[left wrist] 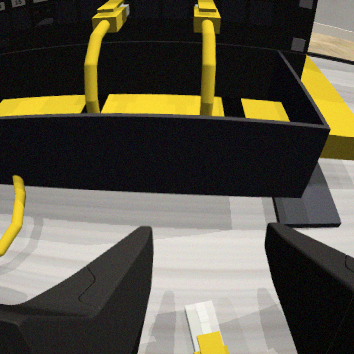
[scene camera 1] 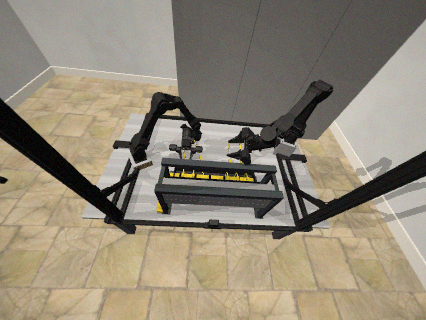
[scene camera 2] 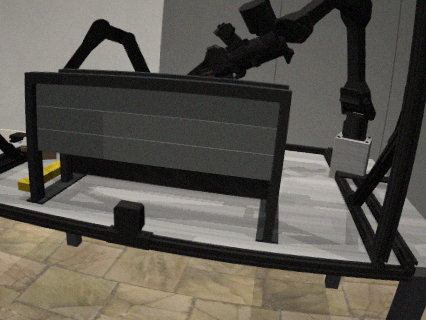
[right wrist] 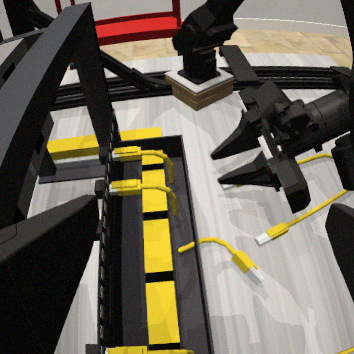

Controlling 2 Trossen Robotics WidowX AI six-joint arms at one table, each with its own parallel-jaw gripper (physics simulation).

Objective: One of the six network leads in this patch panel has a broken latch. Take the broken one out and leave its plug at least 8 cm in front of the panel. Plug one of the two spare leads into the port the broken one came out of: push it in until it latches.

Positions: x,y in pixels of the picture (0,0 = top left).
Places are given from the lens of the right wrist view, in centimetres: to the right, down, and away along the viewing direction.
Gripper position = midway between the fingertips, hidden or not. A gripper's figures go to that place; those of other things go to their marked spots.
left gripper [right wrist: 214,168]: 5, -1, 39
right gripper [right wrist: 219,212]: 1, 1, 10
black tray [right wrist: 192,311]: 2, 15, 29
